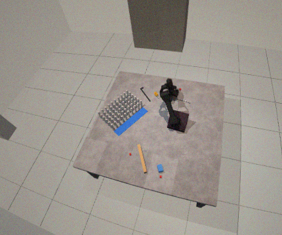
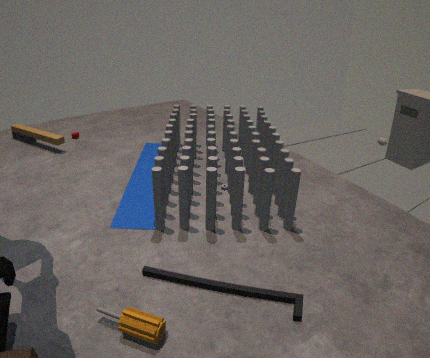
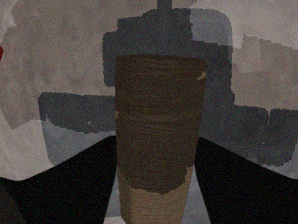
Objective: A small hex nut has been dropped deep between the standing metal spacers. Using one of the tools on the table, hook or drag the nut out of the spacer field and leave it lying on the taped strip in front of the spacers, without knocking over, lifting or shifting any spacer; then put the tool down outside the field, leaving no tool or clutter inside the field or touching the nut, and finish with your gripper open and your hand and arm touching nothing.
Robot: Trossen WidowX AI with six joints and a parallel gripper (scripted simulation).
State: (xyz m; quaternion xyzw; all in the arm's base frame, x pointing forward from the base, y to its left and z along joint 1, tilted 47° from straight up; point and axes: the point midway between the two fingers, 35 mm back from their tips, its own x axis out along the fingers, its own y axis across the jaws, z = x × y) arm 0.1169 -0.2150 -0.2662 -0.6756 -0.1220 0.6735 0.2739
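The brown-handled tool lies 100 mm behind my gripper tip and 20 mm to the left of it. The rest, counted from my gripper tip: blue taped strip 390 mm to the left, 350 mm ahead, 10 mm below; blue block 810 mm to the left, 50 mm behind, 10 mm above; screwdriver 170 mm ahead.
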